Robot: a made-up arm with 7 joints. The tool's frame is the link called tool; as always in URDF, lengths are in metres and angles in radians.
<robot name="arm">
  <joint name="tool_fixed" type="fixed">
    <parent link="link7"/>
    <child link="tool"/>
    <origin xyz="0 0 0" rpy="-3.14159 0 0"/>
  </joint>
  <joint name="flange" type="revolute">
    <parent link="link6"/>
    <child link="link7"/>
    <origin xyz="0.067 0 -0.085"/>
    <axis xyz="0 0.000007 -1"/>
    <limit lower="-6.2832" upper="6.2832"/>
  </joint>
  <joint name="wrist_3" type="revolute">
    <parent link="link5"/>
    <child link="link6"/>
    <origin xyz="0 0 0"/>
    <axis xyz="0 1 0.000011"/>
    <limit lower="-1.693" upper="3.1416"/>
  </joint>
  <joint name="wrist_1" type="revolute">
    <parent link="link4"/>
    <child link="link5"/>
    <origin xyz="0.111 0 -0.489"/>
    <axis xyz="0 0.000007 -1"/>
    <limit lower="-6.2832" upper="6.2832"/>
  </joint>
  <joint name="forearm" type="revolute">
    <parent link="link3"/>
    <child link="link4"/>
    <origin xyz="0.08 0 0"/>
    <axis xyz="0 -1 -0.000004"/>
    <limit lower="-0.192" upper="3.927"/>
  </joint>
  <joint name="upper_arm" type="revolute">
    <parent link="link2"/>
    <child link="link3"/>
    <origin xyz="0 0 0.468"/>
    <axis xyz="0 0 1"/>
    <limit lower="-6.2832" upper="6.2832"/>
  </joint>
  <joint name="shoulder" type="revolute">
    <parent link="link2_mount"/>
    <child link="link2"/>
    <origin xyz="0 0 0"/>
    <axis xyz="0 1 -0.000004"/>
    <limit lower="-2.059" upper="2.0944"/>
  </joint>
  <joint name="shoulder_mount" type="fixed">
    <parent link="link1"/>
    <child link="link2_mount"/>
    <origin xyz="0 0 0"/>
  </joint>
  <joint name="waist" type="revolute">
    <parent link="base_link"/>
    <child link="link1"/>
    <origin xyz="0 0 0.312"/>
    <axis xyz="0 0 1"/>
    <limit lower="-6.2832" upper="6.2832"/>
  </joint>
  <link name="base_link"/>
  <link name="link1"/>
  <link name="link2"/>
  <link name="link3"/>
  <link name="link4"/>
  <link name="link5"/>
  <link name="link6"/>
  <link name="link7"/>
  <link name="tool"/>
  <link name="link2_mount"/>
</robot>
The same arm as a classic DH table. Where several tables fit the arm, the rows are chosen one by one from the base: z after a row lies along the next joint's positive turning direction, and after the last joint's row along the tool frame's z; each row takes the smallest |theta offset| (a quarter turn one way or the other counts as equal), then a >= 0, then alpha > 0; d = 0 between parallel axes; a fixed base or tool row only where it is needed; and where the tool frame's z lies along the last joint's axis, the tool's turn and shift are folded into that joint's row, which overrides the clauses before.
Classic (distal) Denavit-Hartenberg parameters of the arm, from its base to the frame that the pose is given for. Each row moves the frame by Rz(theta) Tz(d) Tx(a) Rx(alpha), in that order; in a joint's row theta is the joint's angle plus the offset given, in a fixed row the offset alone. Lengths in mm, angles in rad.
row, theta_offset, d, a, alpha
waist, 0.0000, 312.0, 0.0, -1.5708
shoulder, 0.0000, 0.0, 0.0, 1.5708
upper_arm, 0.0000, 468.0, 80.0, 1.5708
forearm, 0.0000, 0.0, 111.0, 1.5708
wrist_1, 0.0000, 489.0, 0.0, 1.5708
wrist_3, 0.0000, 0.0, 67.0, -1.5708
flange, 0.0000, 85.0, 0.0, 0.0000
Joint limits (rad, base to tool): -6.2832..6.2832 -2.0590..2.0944 -6.2832..6.2832 -0.1920..3.9270 -6.2832..6.2832 -1.6930..3.1416 -6.2832..6.2832

